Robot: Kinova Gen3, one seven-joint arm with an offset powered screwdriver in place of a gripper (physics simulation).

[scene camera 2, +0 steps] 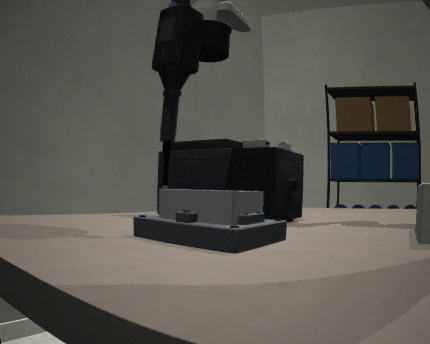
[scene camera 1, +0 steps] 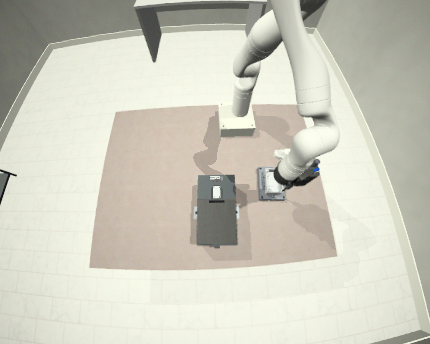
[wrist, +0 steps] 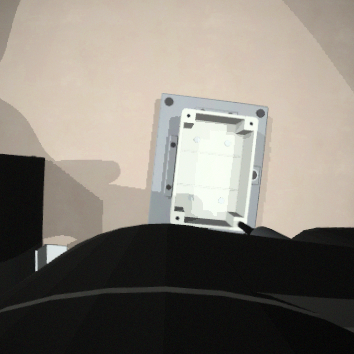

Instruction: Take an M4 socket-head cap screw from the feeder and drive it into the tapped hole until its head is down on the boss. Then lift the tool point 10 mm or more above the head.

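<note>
My screwdriver [scene camera 1: 284, 189] [scene camera 2: 165, 186] [wrist: 241, 225] stands nearly upright, its thin tip at one corner of the pale open-topped housing [scene camera 1: 273, 187] [scene camera 2: 200, 205] [wrist: 215, 165]. In the wrist view the tip covers part of the near right corner boss [wrist: 235, 218]; its hole is hidden. In scene camera 2 the tip meets the housing's top edge at the left. No screw can be made out at the tip, and whether it holds one cannot be told. The housing sits on a grey fixture plate [scene camera 1: 261, 186] [scene camera 2: 190, 237] [wrist: 162, 130]. The dark feeder [scene camera 1: 217, 222] [scene camera 2: 260, 175] stands beside it.
The feeder has a small white part [scene camera 1: 216, 192] on top. The arm's pale base [scene camera 1: 237, 127] stands behind on the brown table top [scene camera 1: 150, 190]. Low clamps [scene camera 2: 186, 216] [wrist: 171, 167] flank the housing. A shelf rack [scene camera 2: 372, 135] stands far back.
</note>
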